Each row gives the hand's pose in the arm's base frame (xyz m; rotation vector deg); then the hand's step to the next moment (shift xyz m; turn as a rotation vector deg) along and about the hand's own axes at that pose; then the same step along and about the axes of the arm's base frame.
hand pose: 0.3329 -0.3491 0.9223 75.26 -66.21 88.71
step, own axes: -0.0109 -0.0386 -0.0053 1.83 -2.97 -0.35
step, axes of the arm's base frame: 0.0369 0.0158 -0.0053 2.43 1.18 2.23
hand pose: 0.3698 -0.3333 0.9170 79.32 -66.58 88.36
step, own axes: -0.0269 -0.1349 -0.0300 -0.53 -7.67 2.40
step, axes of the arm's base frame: 0.1212 0.0713 -0.0075 8.03 0.11 0.58
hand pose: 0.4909 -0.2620 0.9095 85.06 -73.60 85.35
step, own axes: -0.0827 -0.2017 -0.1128 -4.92 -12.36 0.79
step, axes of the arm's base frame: 0.1639 0.1804 -0.0291 12.50 3.80 -2.63
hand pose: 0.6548 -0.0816 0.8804 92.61 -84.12 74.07
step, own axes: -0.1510 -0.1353 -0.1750 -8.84 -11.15 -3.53
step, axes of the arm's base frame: 0.0966 0.2439 -0.0540 10.53 8.93 -4.94
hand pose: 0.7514 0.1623 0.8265 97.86 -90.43 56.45
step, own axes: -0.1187 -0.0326 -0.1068 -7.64 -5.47 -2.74
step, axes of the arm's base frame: 0.0181 0.1569 -0.0404 5.00 7.01 -4.65
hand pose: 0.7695 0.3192 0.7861 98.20 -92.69 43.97
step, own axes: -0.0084 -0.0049 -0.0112 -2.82 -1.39 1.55
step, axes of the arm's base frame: 0.0045 0.0141 0.0000 1.17 0.56 -3.26
